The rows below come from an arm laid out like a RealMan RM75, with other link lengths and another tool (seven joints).
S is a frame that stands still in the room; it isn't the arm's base.
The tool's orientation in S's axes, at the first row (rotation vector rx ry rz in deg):
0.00, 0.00, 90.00
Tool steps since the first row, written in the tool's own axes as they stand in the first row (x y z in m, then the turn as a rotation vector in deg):
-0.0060, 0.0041, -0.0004, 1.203, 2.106, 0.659
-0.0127, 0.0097, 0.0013, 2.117, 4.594, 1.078
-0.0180, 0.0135, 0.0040, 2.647, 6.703, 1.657
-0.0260, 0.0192, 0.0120, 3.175, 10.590, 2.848
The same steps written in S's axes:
-0.0041, -0.0060, -0.0004, -2.106, 1.203, 0.659
-0.0097, -0.0127, 0.0013, -4.594, 2.117, 1.078
-0.0135, -0.0180, 0.0040, -6.703, 2.647, 1.657
-0.0192, -0.0260, 0.0120, -10.590, 3.175, 2.848

